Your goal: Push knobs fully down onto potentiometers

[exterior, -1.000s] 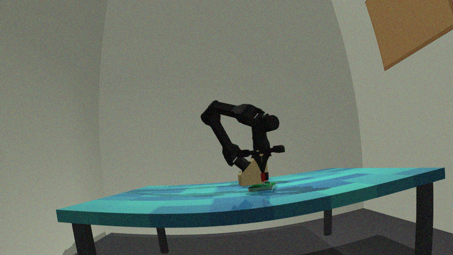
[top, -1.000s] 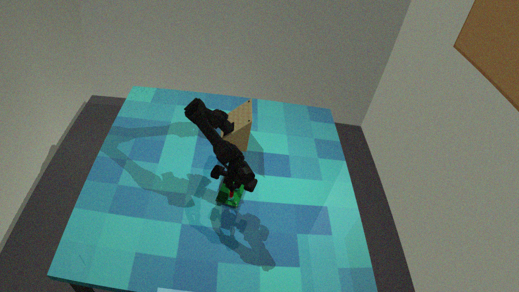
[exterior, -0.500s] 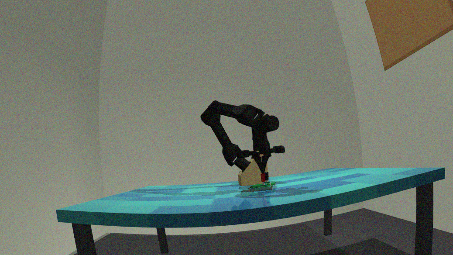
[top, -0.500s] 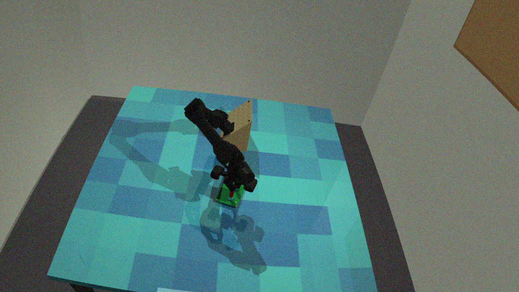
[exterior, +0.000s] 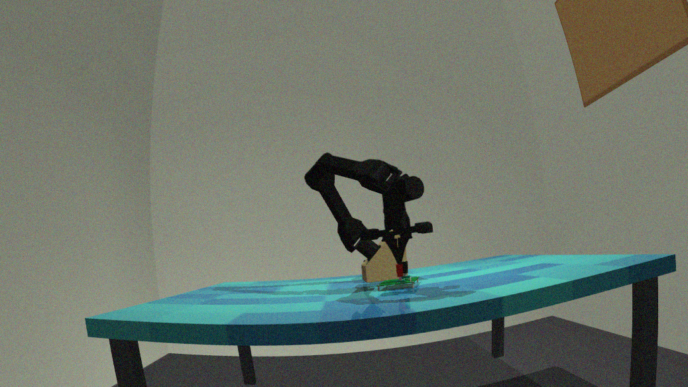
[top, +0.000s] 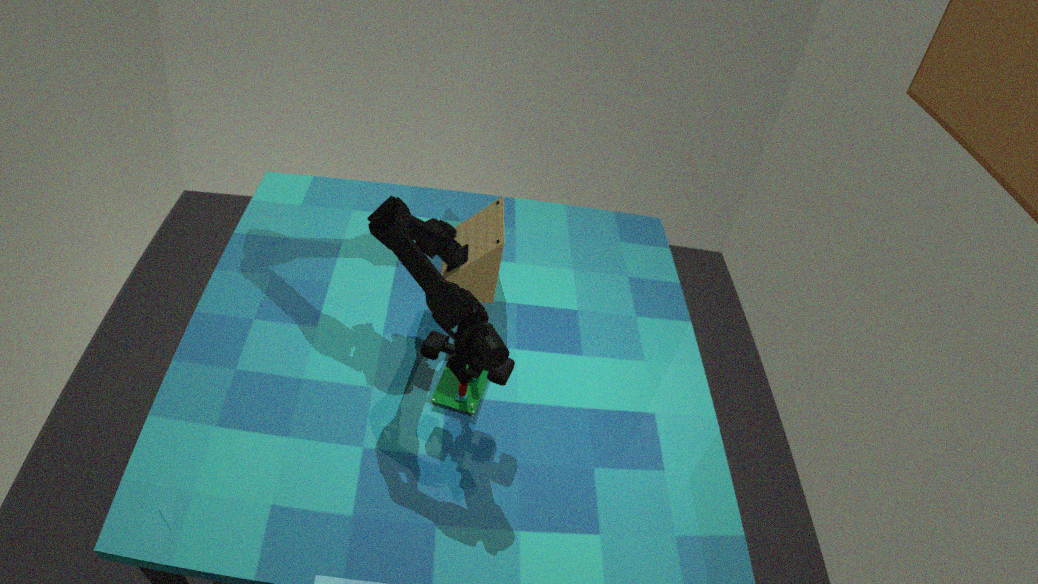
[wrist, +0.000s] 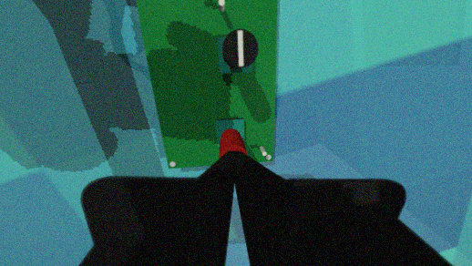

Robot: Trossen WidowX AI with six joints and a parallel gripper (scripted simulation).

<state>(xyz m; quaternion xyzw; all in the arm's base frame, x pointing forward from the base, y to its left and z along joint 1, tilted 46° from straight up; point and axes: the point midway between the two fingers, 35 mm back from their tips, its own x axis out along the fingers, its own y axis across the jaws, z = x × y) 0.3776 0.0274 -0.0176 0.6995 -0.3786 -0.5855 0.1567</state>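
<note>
The red knob lies 20 mm below my gripper tip. Also, from my gripper tip: black knob: 60 mm behind, 20 mm to the left, 10 mm below.
</note>
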